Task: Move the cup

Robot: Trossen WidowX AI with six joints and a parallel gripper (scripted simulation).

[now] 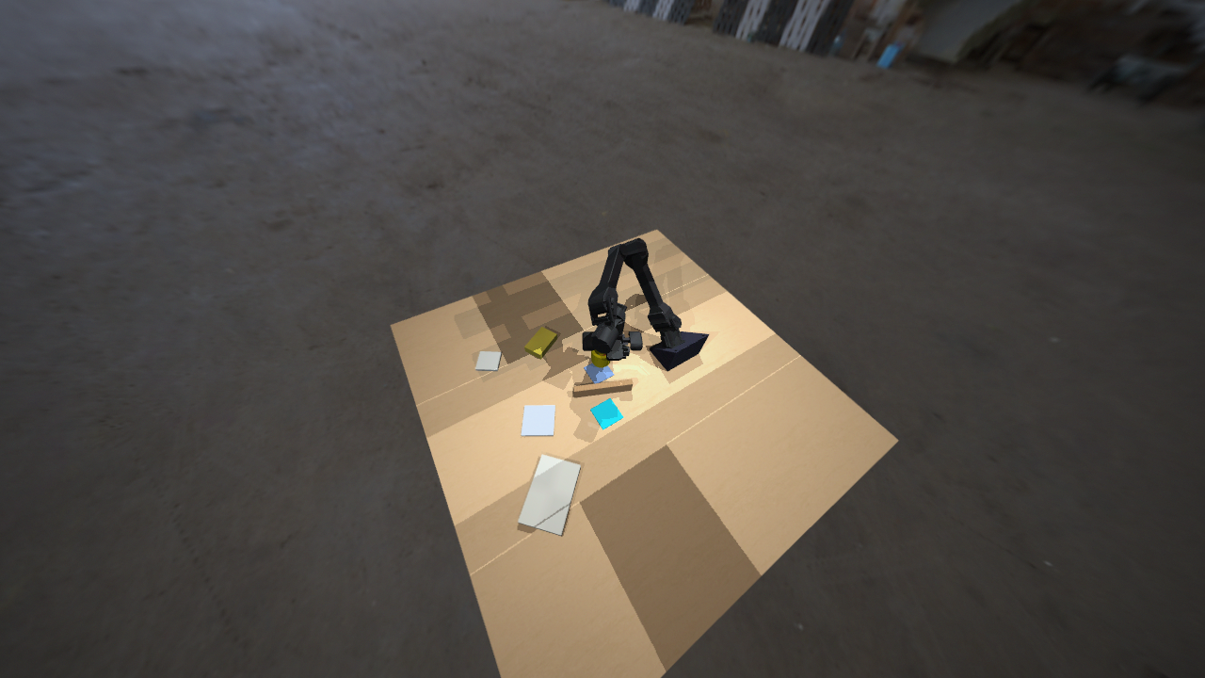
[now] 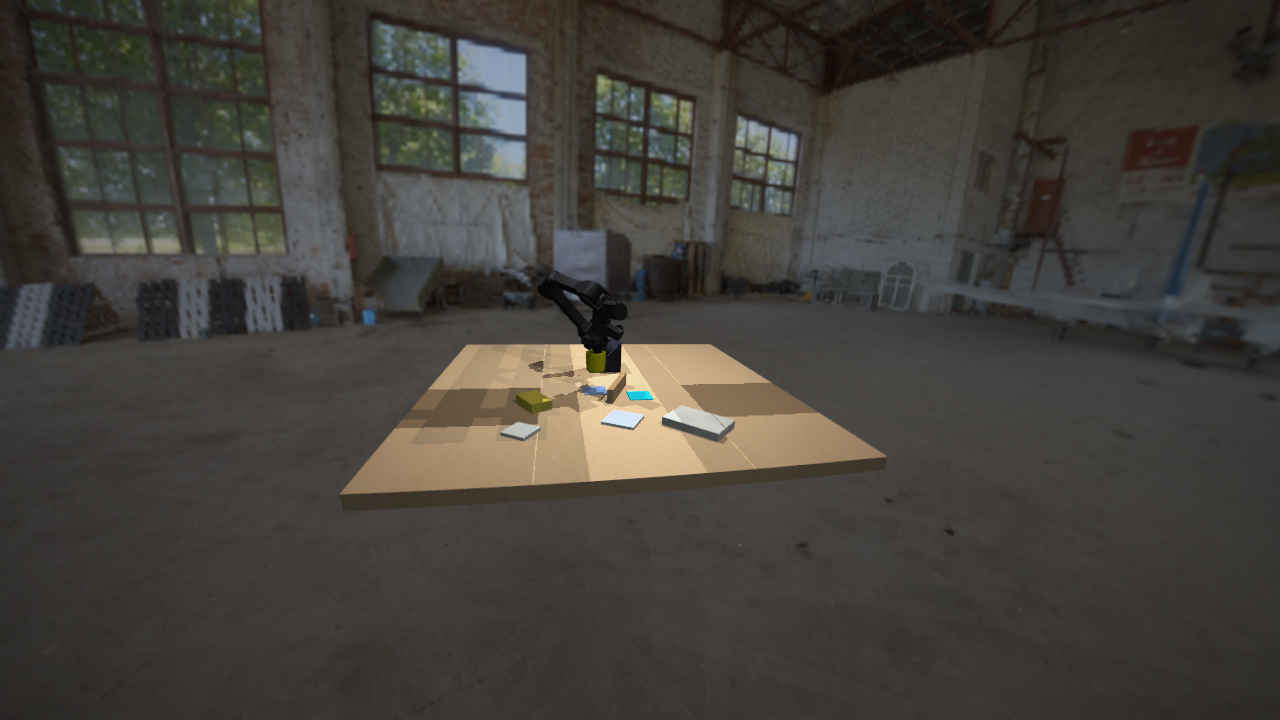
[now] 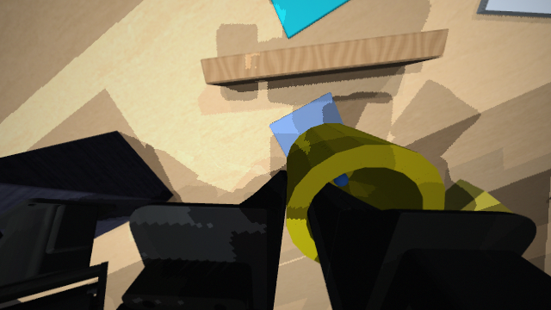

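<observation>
My gripper tip is now 3 cm short of the blue marble, 3 cm to the left of it and 2 cm above it. Round my gripper tip: yellow cup 2 cm ahead, 2 cm to the right; wooden bar 6 cm ahead, 6 cm to the left, 9 cm below; pale blue pad 3 cm ahead, 2 cm to the right, 12 cm below.
</observation>
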